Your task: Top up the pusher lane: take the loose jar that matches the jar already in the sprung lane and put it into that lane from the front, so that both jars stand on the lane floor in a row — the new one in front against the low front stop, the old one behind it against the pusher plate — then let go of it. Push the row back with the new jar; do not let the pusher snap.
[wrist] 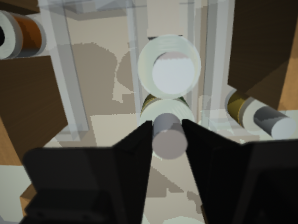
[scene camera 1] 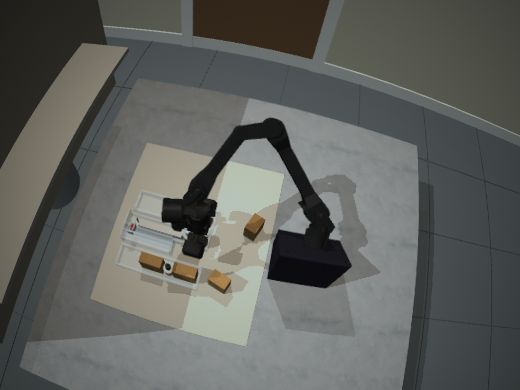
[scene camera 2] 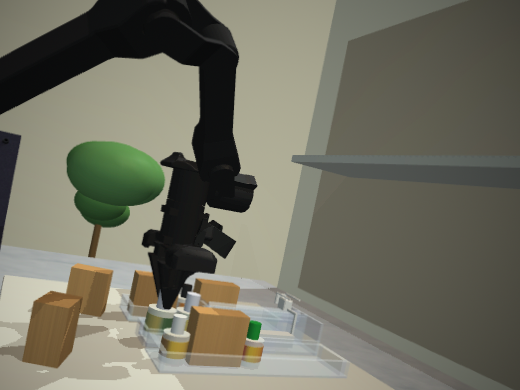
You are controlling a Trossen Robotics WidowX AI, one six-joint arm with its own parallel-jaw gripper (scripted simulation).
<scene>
I see my gripper [scene camera 2: 164, 306], a jar [wrist: 169, 141] and a wooden block [scene camera 2: 213, 330].
My gripper shows as well in the wrist view [wrist: 166, 125] and in scene camera 1 [scene camera 1: 200, 237].
</scene>
